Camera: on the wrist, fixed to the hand. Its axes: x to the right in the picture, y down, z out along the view.
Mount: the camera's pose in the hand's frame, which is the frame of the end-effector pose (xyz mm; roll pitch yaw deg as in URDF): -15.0 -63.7 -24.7 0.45 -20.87 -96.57
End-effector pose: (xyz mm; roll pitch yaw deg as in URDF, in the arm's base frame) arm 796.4 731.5 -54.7 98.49 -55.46 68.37
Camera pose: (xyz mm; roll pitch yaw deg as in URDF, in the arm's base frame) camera 779.8 781.5 -100.7 78.92 39.67 52.13
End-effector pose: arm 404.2 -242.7 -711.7 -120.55 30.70 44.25
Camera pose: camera 411.9 -219.7 -646.1 -148.12 -35.89 118.22
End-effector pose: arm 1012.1 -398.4 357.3 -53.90 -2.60 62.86
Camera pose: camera 1055.7 -439.4 393.5 27.76 -72.57 -57.27
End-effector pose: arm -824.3 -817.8 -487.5 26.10 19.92 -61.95
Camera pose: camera -879.9 -812.0 -529.6 -22.27 2.68 -159.47
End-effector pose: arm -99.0 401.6 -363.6 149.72 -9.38 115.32
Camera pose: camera -154.4 361.0 -376.7 170.74 51.51 -156.61
